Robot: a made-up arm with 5 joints. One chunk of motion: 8 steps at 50 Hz.
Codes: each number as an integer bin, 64 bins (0 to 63) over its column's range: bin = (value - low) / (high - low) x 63, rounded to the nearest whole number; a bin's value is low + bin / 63 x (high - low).
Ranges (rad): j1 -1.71..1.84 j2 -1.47..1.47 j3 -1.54..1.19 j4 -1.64..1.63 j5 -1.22..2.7
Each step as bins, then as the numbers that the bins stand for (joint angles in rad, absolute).
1 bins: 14 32 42 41 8
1 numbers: -0.9211 0.0233 0.2800 0.4881 -0.7222
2 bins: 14 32 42 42 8
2 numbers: -0.9211 0.0233 0.2800 0.5400 -0.7222
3 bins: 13 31 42 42 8
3 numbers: -0.9775 -0.0233 0.2800 0.5400 -0.7222
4 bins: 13 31 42 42 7
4 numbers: -0.9775 -0.0233 0.2800 0.5400 -0.7844
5 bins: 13 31 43 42 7
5 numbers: -0.9775 -0.0233 0.3233 0.5400 -0.7844
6 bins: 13 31 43 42 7
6 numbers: -0.9775 -0.0233 0.3233 0.5400 -0.7844
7 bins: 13 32 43 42 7
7 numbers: -0.9775 0.0233 0.3233 0.5400 -0.7844
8 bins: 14 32 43 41 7
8 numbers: -0.9211 0.0233 0.3233 0.4881 -0.7844
